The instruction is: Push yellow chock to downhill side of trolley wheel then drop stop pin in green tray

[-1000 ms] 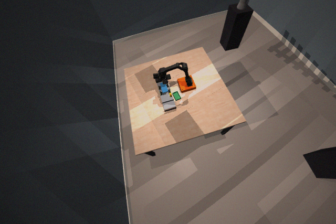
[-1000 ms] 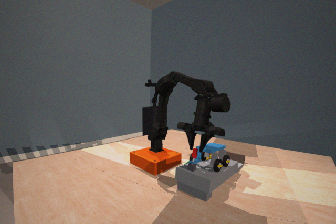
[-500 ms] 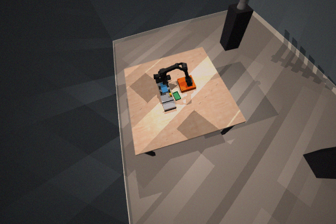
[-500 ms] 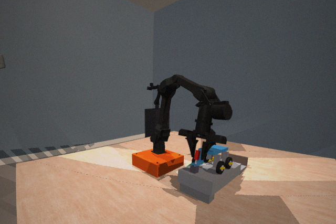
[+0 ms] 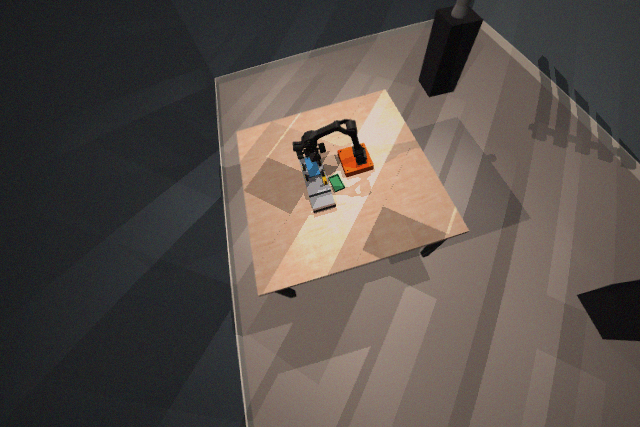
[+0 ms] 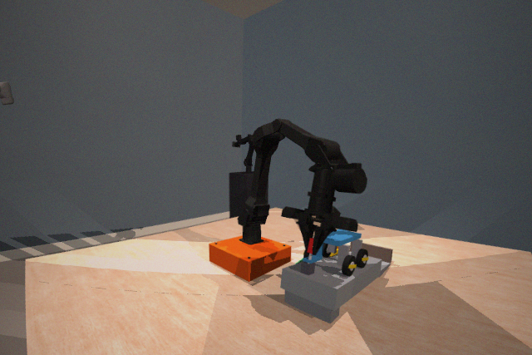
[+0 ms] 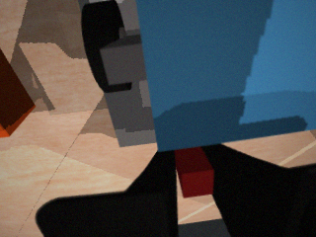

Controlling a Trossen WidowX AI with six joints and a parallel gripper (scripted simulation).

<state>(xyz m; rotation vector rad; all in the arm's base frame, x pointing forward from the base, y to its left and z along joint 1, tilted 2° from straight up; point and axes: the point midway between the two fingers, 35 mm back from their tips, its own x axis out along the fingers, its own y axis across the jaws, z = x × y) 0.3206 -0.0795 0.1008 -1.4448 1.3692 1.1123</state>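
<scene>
Right now the yellow chock is 5 cm behind my gripper tip, 18 cm to the left of it and 5 cm below it. The rest, counted from my gripper tip: red-headed stop pin: right at my gripper tip; blue-topped trolley: 1 cm ahead, 10 cm to the left, 2 cm below; grey ramp: 1 cm ahead, 10 cm to the left, 8 cm below.
</scene>
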